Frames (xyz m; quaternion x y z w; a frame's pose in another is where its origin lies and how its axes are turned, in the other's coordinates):
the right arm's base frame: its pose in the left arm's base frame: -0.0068 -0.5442 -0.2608 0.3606 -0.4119 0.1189 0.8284
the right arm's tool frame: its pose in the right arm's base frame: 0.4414 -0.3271 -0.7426 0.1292 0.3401 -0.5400 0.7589
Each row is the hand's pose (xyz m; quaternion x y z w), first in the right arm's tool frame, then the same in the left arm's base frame.
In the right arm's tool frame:
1: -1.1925 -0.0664 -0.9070 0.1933 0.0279 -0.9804 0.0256
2: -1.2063 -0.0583 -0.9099 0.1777 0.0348 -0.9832 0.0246
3: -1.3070 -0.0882 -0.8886 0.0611 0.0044 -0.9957 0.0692
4: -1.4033 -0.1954 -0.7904 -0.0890 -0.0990 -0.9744 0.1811
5: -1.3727 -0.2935 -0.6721 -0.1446 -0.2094 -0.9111 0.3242
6: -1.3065 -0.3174 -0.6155 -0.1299 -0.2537 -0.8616 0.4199
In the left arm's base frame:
1: -0.2635 0.6362 -0.1321 0.0043 -0.5432 0.7946 0.2713
2: -0.2718 0.6426 -0.1196 0.0163 -0.5528 0.7899 0.2651
3: -0.3723 0.6217 -0.0888 0.0907 -0.5651 0.8040 0.1612
4: -0.5006 0.5042 -0.1002 -0.1607 0.5190 -0.8388 0.0336
5: -0.5125 0.3597 -0.1597 -0.1325 0.4323 -0.8672 0.2087
6: -0.4622 0.2932 -0.1943 -0.0663 0.3841 -0.8732 0.2926

